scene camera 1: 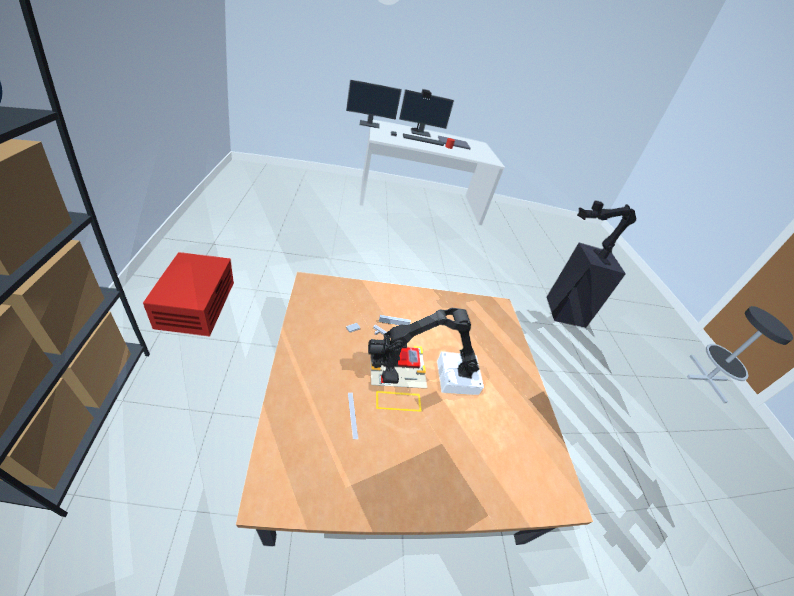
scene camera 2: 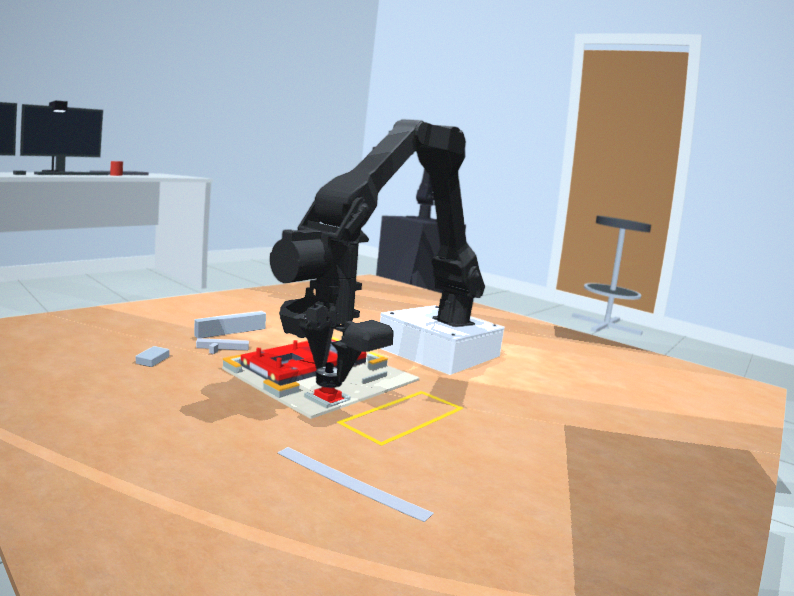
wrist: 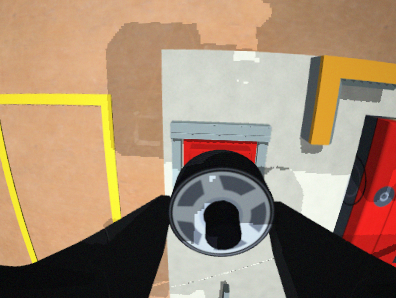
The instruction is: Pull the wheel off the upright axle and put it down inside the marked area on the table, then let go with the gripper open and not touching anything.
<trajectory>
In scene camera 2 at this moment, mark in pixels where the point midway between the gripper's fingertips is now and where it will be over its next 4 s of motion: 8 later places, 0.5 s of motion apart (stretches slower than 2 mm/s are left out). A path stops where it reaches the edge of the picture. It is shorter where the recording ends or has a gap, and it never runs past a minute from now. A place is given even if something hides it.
My gripper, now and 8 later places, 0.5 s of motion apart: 330, 377; 331, 365; 331, 359; 332, 357; 336, 339; 376, 342; 410, 350; 405, 391; 404, 407
</trajectory>
